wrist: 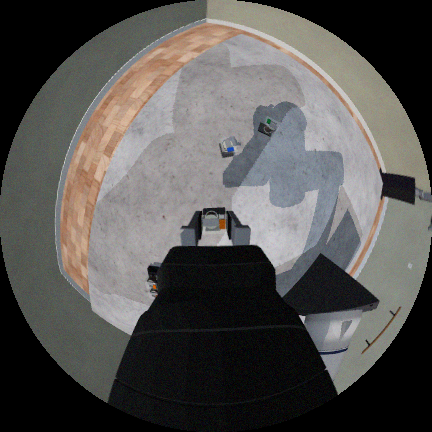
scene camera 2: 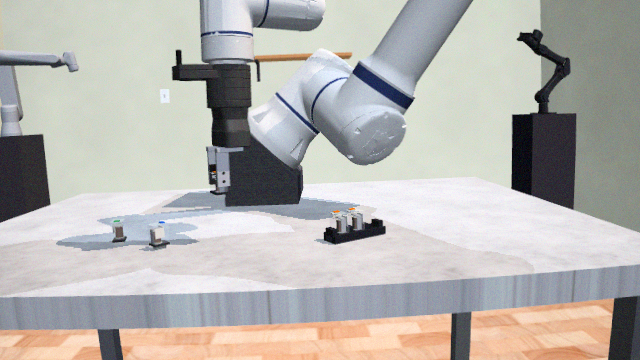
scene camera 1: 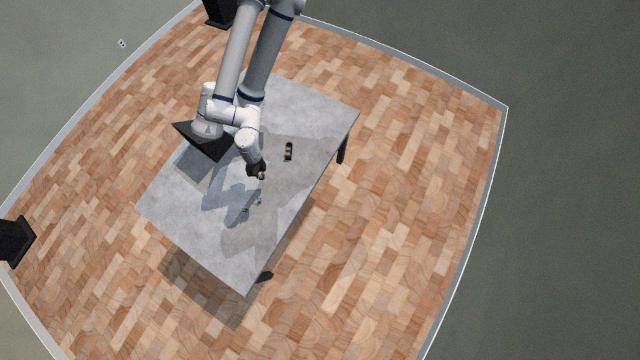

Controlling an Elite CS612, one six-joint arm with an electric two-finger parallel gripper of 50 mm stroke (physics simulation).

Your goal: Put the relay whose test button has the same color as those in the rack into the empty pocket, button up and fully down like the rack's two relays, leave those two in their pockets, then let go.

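Frame: origin at the arm's base, x right, y down, z ahead, level; metres.
Seen in the pictures: gripper, fingertip midpoint: (wrist: pixel 213 219) (scene camera 2: pixel 219 185) (scene camera 1: pixel 261 176); arm's base, link origin: (wrist: pixel 333 314) (scene camera 2: pixel 268 143) (scene camera 1: pixel 206 130).
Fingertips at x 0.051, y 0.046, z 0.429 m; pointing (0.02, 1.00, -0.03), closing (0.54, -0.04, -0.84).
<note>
Pixels of each thing's top centre, then the offset from my fingertips to it. Level surfaces: height alone.
- relay with an orange button, top centre: (wrist: pixel 215 224) (scene camera 2: pixel 217 171) dx +0.001, dy -0.024, dz +0.001 m
- black rack, top centre: (scene camera 2: pixel 355 223) (wrist: pixel 156 289) dx -0.228, dy +0.075, dz +0.009 m
- blue-button relay, top centre: (wrist: pixel 228 144) (scene camera 2: pixel 157 222) dx +0.102, dy +0.054, dz +0.034 m
- green-button relay, top centre: (scene camera 2: pixel 117 219) (wrist: pixel 272 122) dx +0.187, dy +0.054, dz -0.004 m
- grey table, surface height: dy +0.098 m
My gripper (scene camera 1: pixel 261 176) (scene camera 2: pixel 218 182) (wrist: pixel 213 219) is shut on a relay with an orange button (scene camera 2: pixel 213 173) (wrist: pixel 222 224); the relay is upright, button up, above the table and well apart from the rack. The black rack (scene camera 1: pixel 288 158) (scene camera 2: pixel 356 235) (wrist: pixel 153 271) stands to its right in scene camera 2. Two orange-button relays (scene camera 2: pixel 341 224) (scene camera 2: pixel 357 221) stand upright in it; the empty pocket is at its right end there. In the wrist view the gripper body hides part of the rack. A blue-button relay (scene camera 2: pixel 157 235) (wrist: pixel 228 148) and a green-button relay (scene camera 2: pixel 118 231) (wrist: pixel 267 127) stand loose on the table.
The grey table (scene camera 1: pixel 310 110) (scene camera 2: pixel 450 250) carries everything. The arm's black slanted base block (scene camera 1: pixel 202 142) (scene camera 2: pixel 265 180) (wrist: pixel 330 287) stands behind the gripper in scene camera 2. Black pedestals (scene camera 2: pixel 544 155) (scene camera 2: pixel 22 175) with other arms stand beyond the table.
</note>
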